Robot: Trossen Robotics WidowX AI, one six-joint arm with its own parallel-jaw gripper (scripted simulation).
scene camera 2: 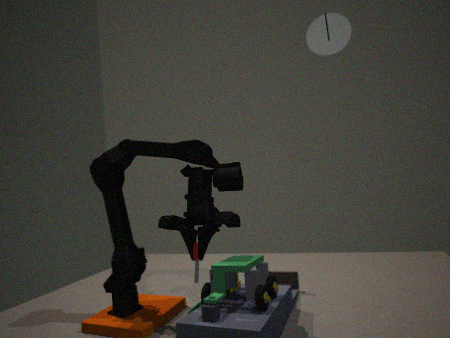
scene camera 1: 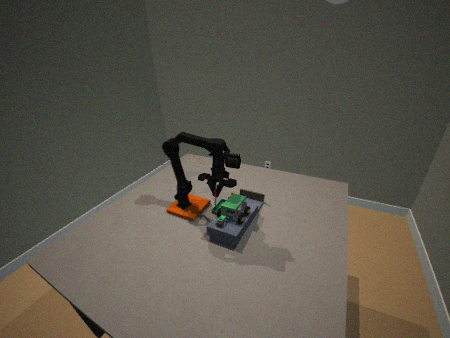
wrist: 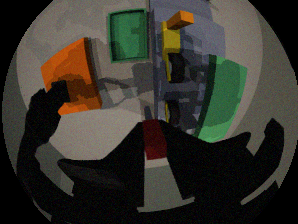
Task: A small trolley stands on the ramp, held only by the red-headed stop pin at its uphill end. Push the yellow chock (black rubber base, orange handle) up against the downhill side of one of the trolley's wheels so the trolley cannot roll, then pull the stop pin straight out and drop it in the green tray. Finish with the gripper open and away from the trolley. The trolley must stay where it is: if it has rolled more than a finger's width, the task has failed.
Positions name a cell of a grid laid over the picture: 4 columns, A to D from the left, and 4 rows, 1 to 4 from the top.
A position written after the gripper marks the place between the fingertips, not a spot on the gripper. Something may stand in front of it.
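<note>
Gripper (scene camera 2: B4) and (wrist: C3), carrying a red-headed stop pin (wrist: C3). Yellow chock (wrist: C1). Trolley (scene camera 2: C4) and (wrist: D2).
</note>
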